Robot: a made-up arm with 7 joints.
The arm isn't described. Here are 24 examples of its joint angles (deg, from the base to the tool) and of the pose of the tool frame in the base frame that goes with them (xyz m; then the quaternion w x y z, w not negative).
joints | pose
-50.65 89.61 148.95 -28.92 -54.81 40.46 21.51 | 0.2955 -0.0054 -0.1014 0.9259 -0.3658 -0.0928 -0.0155
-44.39 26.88 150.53 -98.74 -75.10 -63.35 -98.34 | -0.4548 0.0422 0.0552 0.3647 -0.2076 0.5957 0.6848
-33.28 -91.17 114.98 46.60 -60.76 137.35 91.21 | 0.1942 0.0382 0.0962 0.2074 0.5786 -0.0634 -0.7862
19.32 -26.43 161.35 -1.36 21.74 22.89 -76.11 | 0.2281 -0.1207 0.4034 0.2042 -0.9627 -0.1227 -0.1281
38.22 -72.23 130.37 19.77 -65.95 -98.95 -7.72 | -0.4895 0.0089 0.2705 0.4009 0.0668 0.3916 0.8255
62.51 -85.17 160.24 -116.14 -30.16 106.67 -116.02 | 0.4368 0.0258 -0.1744 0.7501 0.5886 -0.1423 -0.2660
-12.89 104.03 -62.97 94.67 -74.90 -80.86 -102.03 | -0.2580 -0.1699 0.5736 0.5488 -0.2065 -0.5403 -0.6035
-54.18 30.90 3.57 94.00 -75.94 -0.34 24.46 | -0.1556 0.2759 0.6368 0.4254 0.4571 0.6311 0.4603
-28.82 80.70 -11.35 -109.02 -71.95 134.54 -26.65 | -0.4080 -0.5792 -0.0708 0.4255 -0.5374 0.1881 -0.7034
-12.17 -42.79 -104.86 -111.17 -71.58 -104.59 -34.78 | 0.0082 0.2523 0.0592 0.9256 -0.1296 0.3554 0.0115
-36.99 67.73 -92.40 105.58 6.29 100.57 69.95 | -0.1430 -0.1618 -0.1823 0.9413 -0.2121 0.1070 -0.2397
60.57 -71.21 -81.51 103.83 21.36 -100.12 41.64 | -0.2935 -0.1085 -0.2546 0.3861 -0.4066 -0.3104 0.7676
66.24 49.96 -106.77 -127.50 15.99 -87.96 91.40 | 0.0588 -0.1400 -0.1119 0.5901 0.6879 0.2733 0.3223
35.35 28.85 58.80 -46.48 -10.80 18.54 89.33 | -0.1175 0.1816 0.0222 0.1332 -0.1592 -0.9677 0.1434
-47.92 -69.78 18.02 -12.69 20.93 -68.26 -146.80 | 0.2460 -0.2885 0.4906 0.7117 0.6093 -0.3468 -0.0438
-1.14 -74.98 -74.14 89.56 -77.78 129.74 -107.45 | -0.7226 -0.3373 -0.0470 0.2288 -0.1315 0.4889 0.8315
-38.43 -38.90 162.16 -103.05 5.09 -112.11 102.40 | -0.0234 -0.1023 0.4729 0.4073 -0.7524 0.0760 -0.5121
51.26 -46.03 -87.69 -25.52 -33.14 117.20 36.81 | -0.2554 0.0748 0.3661 0.1104 0.3059 0.9343 0.1458
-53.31 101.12 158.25 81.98 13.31 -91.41 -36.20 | -0.4834 -0.3143 -0.0468 0.1239 -0.2377 0.7017 -0.6602
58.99 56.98 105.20 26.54 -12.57 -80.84 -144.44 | 0.3337 -0.0530 0.0504 0.9654 -0.1934 -0.1575 0.0756
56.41 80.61 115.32 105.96 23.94 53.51 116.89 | -0.2587 -0.0138 0.0030 0.5223 0.3907 0.7155 0.2503
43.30 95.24 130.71 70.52 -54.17 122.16 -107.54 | 0.1103 -0.6494 -0.4518 0.1058 -0.7024 0.3659 0.6014
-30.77 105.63 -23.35 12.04 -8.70 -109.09 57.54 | -0.1530 -0.0817 0.2631 0.2403 -0.2453 -0.5835 -0.7359
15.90 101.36 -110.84 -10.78 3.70 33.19 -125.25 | 0.1482 0.1750 0.0133 0.8077 0.3442 -0.2556 0.4049
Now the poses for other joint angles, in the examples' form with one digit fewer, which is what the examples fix.
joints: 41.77 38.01 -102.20 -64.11 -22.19 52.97 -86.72
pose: 0.153 -0.269 0.382 0.718 -0.208 -0.650 -0.136
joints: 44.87 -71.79 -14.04 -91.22 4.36 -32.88 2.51
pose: -0.254 -0.425 0.304 0.403 0.762 -0.498 -0.092
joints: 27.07 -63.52 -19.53 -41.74 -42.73 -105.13 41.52
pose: -0.054 -0.038 0.025 0.646 0.284 0.573 -0.418
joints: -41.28 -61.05 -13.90 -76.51 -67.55 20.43 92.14
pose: 0.086 -0.407 0.374 0.333 0.029 -0.246 -0.910
